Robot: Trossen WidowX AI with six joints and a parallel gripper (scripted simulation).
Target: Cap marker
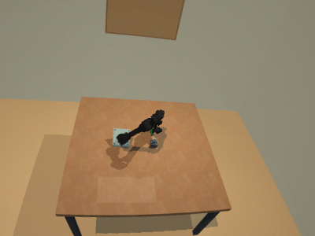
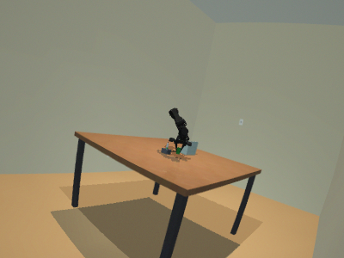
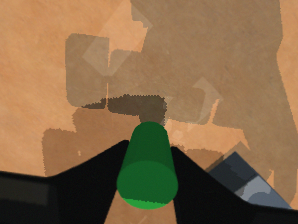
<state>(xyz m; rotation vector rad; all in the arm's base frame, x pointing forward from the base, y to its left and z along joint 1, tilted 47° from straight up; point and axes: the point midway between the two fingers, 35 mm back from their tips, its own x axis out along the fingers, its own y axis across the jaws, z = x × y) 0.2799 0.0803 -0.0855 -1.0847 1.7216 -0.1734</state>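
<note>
The holder block is 10 mm ahead of my gripper tip, 120 mm to the right of it and 30 mm below it. The rest, counted from my gripper tip: marker cap 10 mm above.
</note>
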